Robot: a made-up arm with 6 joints. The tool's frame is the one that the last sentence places. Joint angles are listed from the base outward.
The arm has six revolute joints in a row. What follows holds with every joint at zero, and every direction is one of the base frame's. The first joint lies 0.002 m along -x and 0.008 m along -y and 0.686 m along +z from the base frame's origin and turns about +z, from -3.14 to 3.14 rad. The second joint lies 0.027 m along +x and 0.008 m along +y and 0.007 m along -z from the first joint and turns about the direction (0, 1, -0.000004), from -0.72 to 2.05 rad. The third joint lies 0.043 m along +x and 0.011 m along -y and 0.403 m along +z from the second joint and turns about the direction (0, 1, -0.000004), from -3.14 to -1.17 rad. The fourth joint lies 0.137 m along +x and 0.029 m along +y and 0.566 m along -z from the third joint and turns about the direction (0, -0.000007, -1), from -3.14 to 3.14 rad. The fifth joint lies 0.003 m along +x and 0.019 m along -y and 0.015 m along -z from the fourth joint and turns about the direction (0, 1, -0.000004), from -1.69 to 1.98 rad. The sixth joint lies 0.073 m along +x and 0.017 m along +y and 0.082 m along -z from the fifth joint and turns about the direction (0, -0.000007, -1), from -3.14 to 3.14 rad. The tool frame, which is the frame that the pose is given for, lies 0.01 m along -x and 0.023 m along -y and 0.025 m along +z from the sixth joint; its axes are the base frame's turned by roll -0.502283, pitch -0.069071 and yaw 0.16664 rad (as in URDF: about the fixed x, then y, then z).
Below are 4 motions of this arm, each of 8 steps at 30 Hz.
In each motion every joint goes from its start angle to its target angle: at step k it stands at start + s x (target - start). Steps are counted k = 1, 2, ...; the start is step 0. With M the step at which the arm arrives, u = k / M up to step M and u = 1 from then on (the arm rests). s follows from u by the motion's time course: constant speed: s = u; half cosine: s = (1 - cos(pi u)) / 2; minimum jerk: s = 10 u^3 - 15 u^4 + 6 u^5.
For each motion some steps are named. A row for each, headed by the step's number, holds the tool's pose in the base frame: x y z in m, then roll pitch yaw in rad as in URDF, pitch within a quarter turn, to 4 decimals.
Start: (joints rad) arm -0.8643 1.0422 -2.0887 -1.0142 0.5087 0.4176
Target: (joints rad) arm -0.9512 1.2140 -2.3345 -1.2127 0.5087 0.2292
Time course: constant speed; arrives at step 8
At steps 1, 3, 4, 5, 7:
1: 0.7012 -0.7939 0.6573 -1.3451 -0.3625 -0.1116
3: 0.6917 -0.8159 0.6535 -1.3985 -0.3084 -0.0620
4: 0.6865 -0.8266 0.6515 -1.4236 -0.2795 -0.0395
5: 0.6810 -0.8371 0.6494 -1.4476 -0.2495 -0.0187
7: 0.6693 -0.8574 0.6451 -1.4925 -0.1864 0.0185

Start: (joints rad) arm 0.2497 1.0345 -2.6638 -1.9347 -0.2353 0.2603
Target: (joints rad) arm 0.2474 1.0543 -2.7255 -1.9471 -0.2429 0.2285
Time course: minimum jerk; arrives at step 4
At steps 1, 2, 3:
1: 0.9510 0.3392 1.0175 -2.0301 0.2770 2.1188
2: 0.9494 0.3383 1.0245 -2.0431 0.2990 2.1168
3: 0.9477 0.3373 1.0313 -2.0561 0.3210 2.1143

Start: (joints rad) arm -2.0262 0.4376 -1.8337 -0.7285 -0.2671 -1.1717
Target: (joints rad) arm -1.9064 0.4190 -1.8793 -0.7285 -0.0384 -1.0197
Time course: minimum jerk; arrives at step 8
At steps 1, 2, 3, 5, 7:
1: -0.3146 -0.8340 1.1454 -2.0647 0.4810 -0.2141
2: -0.3070 -0.8376 1.1485 -2.0549 0.4678 -0.2120
3: -0.2918 -0.8442 1.1545 -2.0362 0.4419 -0.2089
5: -0.2517 -0.8595 1.1700 -1.9895 0.3744 -0.2061
7: -0.2282 -0.8668 1.1788 -1.9637 0.3359 -0.2079

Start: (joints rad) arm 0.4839 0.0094 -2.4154 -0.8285 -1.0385 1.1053
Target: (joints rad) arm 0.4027 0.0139 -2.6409 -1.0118 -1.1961 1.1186
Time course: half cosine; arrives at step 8
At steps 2, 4, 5, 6, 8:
2: 0.2248 0.1991 1.6365 -2.9226 -0.0723 -2.3026
4: 0.1914 0.1767 1.6462 -2.8142 0.0050 -2.3560
5: 0.1730 0.1653 1.6501 -2.7568 0.0467 -2.3835
6: 0.1572 0.1561 1.6527 -2.7087 0.0818 -2.4061
8: 0.1428 0.1480 1.6544 -2.6658 0.1134 -2.4260

